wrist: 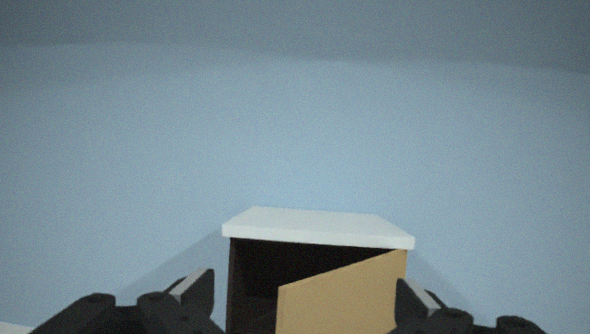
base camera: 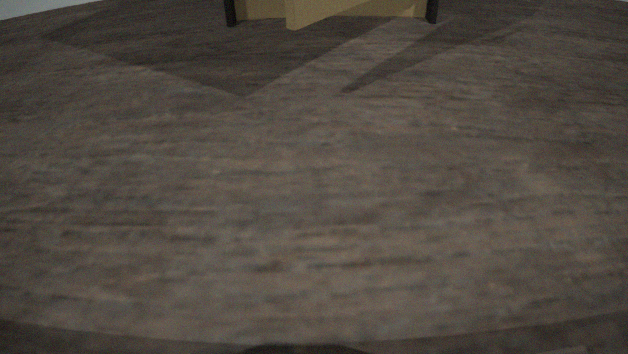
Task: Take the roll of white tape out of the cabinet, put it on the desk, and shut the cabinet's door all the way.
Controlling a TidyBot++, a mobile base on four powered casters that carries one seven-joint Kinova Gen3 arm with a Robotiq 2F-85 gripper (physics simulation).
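Places are measured from the arm's base along level axes (x ahead, y up, z right), in metres.
Pixels of known places: gripper, fingertip midpoint: (wrist: pixel 303 294).
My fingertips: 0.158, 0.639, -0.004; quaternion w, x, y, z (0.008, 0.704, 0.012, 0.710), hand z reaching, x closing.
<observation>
Behind a point stands the place of what it marks, as x, y, z.
The cabinet (wrist: pixel 320 227) {1.130, 0.513, 0.048} has a white top and a dark inside, and stands low in the middle of the wrist view. Its tan door (wrist: pixel 340 295) {0.773, 0.412, 0.090} (base camera: pixel 320 10) {0.668, -0.229, 0.002} is hinged on the right and stands partly open, swung out toward me, with the dark inside showing at its left. My gripper (wrist: pixel 303 294) {0.158, 0.639, -0.004} is open and empty, its fingers at either side of the cabinet in the wrist view and apart from it. The roll of white tape and the desk do not show in either view.
A blue wall (wrist: pixel 310 140) {1.658, 0.865, -0.007} rises behind the cabinet. The cabinet's dark legs (base camera: pixel 230 14) {1.083, -0.360, -0.239} (base camera: pixel 432 11) {1.086, -0.360, 0.315} stand on the brown wood floor (base camera: pixel 310 200) {0.428, -0.397, -0.017} at the top of the base camera view. Shadows fall across the floor before them.
</observation>
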